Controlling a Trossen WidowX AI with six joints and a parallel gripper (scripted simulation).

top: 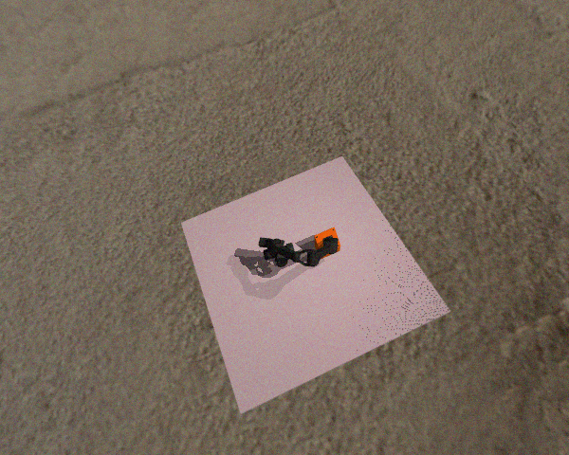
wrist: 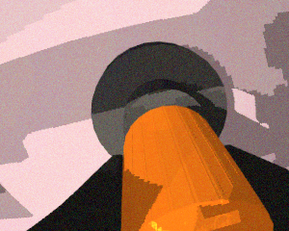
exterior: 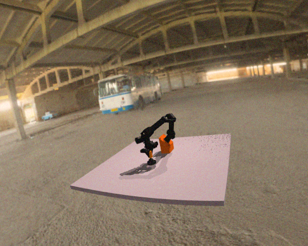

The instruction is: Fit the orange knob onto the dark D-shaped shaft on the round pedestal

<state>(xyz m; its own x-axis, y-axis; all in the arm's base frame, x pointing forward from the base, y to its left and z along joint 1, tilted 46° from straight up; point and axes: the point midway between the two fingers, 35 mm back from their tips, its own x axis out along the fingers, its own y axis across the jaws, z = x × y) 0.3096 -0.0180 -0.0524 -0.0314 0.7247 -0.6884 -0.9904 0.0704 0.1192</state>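
Now: the round pedestal 4 cm below my gripper tip. Also, from my gripper tip: orange knob: 2 cm above.
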